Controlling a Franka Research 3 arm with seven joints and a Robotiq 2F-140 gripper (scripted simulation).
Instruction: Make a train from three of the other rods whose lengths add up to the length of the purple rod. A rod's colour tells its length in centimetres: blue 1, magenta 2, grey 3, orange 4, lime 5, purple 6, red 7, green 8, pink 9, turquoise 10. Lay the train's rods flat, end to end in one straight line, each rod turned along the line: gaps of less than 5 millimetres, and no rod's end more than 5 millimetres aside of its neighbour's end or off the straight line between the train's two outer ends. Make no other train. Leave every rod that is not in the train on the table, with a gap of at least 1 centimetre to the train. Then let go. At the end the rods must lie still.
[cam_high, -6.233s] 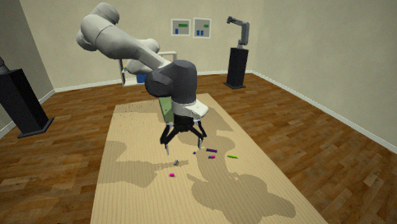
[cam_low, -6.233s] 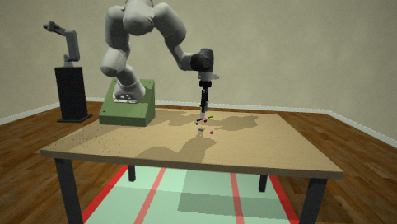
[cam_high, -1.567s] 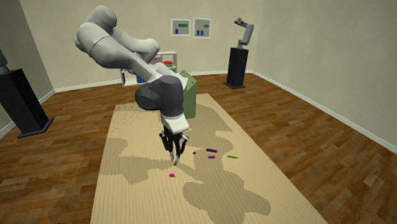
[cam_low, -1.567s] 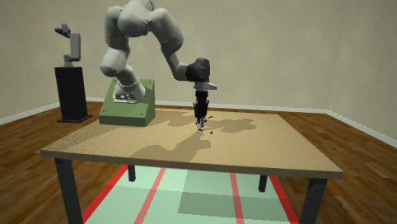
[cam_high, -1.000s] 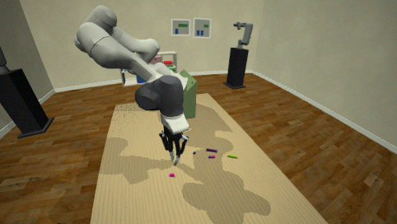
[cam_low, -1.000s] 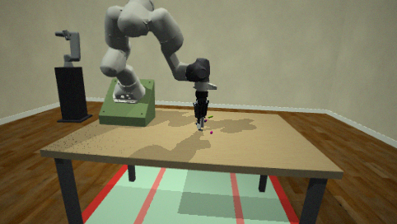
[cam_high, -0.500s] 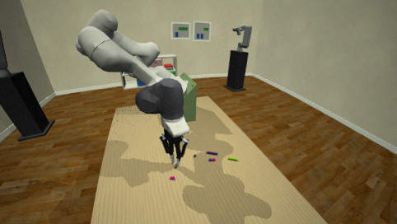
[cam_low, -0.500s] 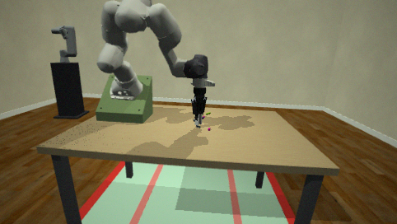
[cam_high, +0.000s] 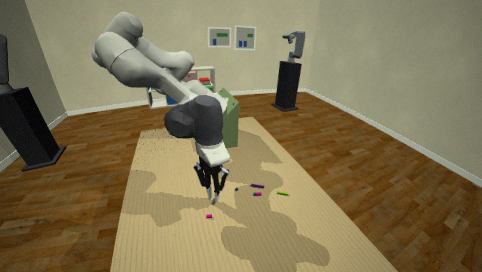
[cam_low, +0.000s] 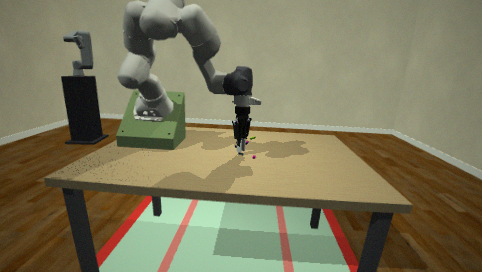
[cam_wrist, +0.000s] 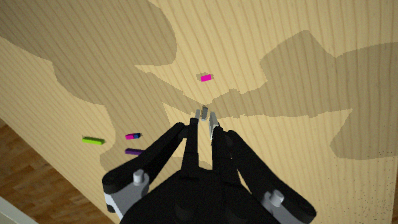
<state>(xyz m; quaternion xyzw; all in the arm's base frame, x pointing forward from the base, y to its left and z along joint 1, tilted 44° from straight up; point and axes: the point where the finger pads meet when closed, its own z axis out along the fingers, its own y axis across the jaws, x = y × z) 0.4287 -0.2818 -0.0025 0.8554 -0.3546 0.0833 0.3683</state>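
Now: hand 5 cm above the grey rod. Round my hand: purple rod 21 cm to the left, 5 cm below, 1 cm ahead; then dark blue piece 11 cm to the left, 5 cm below, 2 cm behind; then lime rod 28 cm to the left, 10 cm ahead, 5 cm below.
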